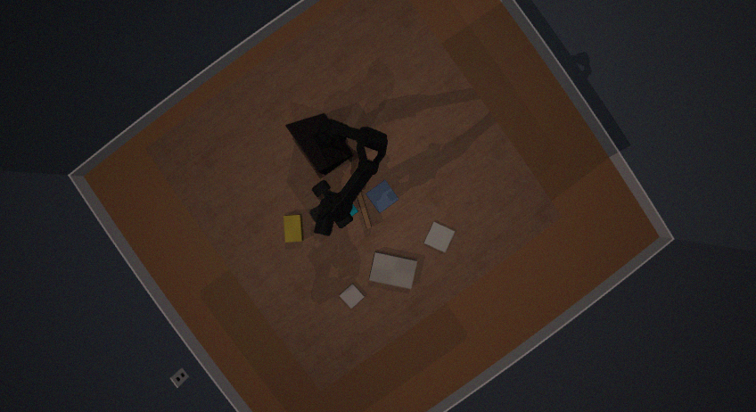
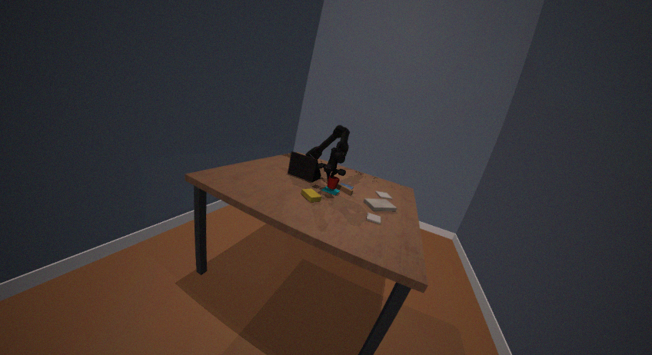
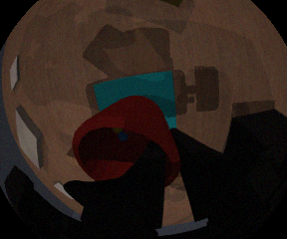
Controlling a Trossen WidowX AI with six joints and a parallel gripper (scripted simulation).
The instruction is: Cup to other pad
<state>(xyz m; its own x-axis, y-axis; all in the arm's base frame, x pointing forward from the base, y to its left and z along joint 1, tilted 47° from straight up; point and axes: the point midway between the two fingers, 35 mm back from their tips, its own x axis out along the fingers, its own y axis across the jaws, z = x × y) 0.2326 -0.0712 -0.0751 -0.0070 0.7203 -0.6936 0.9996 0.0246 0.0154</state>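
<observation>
Right now the red cup is 3 cm ahead of my gripper tip. From my gripper tip the other things lie so: thin wooden stick (6 cm ahead, 9 cm to the left, 5 cm below); blue marble (4 cm ahead, 1 cm to the left, 2 cm below); teal pad (3 cm ahead, 7 cm below).
</observation>
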